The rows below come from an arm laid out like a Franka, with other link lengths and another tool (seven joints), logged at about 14 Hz.
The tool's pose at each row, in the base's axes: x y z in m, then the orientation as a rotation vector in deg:
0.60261, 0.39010, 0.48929, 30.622, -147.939, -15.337
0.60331, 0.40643, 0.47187, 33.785, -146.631, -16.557
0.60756, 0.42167, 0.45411, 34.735, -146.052, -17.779
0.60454, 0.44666, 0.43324, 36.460, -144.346, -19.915
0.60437, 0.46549, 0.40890, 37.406, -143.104, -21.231
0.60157, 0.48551, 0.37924, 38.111, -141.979, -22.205
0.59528, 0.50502, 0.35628, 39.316, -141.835, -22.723
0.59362, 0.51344, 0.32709, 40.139, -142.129, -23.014
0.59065, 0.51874, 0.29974, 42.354, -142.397, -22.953
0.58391, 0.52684, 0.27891, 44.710, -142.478, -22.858
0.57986, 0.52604, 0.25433, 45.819, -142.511, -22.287
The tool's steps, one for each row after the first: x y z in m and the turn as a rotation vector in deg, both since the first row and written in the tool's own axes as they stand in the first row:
-0.01472, 0.00966, 0.01615, -0.453, 0.662, -2.559
-0.03198, 0.01709, 0.03072, -1.208, 0.824, -3.505
-0.04877, 0.03481, 0.05248, -2.676, 1.722, -5.272
-0.06675, 0.04507, 0.07525, -3.654, 2.447, -6.306
-0.08534, 0.05577, 0.10403, -4.428, 3.164, -7.101
-0.09809, 0.06900, 0.12872, -4.539, 3.000, -8.075
-0.11257, 0.06897, 0.15548, -4.474, 2.529, -8.687
-0.12391, 0.06705, 0.18103, -3.860, 1.966, -10.222
-0.13064, 0.07071, 0.20308, -3.233, 1.539, -11.864
-0.13740, 0.06440, 0.22623, -2.586, 1.471, -12.538

